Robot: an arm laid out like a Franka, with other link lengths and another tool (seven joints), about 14 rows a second.
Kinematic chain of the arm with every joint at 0, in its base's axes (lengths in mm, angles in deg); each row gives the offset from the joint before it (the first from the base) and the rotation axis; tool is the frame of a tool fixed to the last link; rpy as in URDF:
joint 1: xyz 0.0 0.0 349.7 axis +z
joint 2: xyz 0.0 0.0 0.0 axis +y
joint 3: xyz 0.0 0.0 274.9 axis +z
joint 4: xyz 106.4 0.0 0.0 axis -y
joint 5: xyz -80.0 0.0 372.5 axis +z
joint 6: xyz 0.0 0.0 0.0 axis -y
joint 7: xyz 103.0 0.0 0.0 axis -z
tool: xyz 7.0 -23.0 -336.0 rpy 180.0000 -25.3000 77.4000
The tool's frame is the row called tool.
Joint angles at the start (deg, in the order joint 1, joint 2, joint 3, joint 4, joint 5, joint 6, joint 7): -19.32 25.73 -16.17 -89.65 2.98 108.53 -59.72
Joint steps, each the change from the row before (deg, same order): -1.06 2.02 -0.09 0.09 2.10 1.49 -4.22; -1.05 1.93 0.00 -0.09 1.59 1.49 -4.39; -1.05 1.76 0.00 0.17 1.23 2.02 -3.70; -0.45 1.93 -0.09 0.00 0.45 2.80 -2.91; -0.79 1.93 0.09 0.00 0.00 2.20 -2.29; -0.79 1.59 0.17 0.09 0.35 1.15 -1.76; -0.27 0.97 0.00 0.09 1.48 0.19 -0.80; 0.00 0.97 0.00 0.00 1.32 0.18 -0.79; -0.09 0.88 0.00 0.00 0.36 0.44 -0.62; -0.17 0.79 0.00 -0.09 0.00 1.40 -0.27
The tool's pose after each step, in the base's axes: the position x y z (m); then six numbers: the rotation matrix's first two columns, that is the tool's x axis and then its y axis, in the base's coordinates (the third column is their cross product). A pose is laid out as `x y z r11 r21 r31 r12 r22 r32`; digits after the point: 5 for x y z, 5 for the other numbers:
0.54925 -0.39665 0.10556 -0.16761 0.86619 0.47076 0.96378 0.24445 -0.10662
0.54635 -0.40158 0.08462 -0.20990 0.84558 0.49086 0.95205 0.29106 -0.09428
0.54646 -0.41136 0.06861 -0.24897 0.83298 0.49412 0.94199 0.32684 -0.07636
0.54853 -0.42137 0.05083 -0.28713 0.82743 0.48261 0.92950 0.36243 -0.06836
0.54441 -0.43176 0.03182 -0.31050 0.82257 0.47641 0.91868 0.38840 -0.07186
0.53872 -0.43704 0.01546 -0.32230 0.81484 0.48183 0.91169 0.40421 -0.07374
0.53724 -0.43378 0.00495 -0.31979 0.80663 0.49707 0.91405 0.40078 -0.06232
0.53651 -0.42803 -0.00612 -0.32042 0.79677 0.51234 0.91400 0.40214 -0.05378
0.53389 -0.42720 -0.01567 -0.32267 0.79211 0.51812 0.91153 0.40749 -0.05529
0.53342 -0.43211 -0.02334 -0.32615 0.79665 0.50889 0.91101 0.40860 -0.05578

